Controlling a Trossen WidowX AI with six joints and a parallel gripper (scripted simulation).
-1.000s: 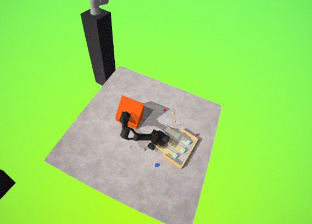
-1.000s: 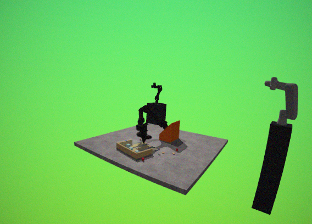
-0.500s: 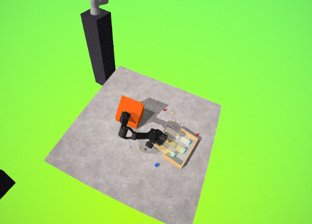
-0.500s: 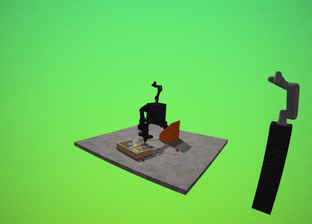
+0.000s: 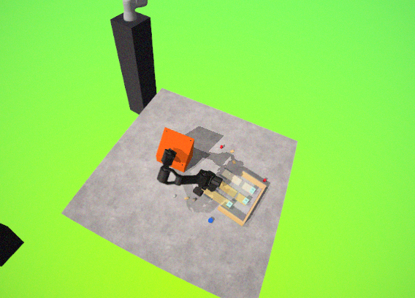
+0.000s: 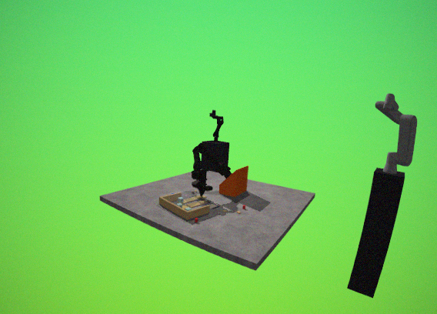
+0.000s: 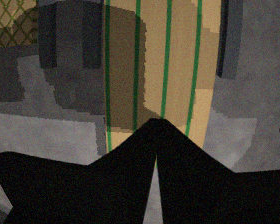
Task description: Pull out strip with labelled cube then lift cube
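Right now my gripper tip is 130 mm short of the cross-hatched strip and 90 mm to the right of it. Also, from my gripper tip: blue piece: 150 mm ahead, 170 mm to the right.
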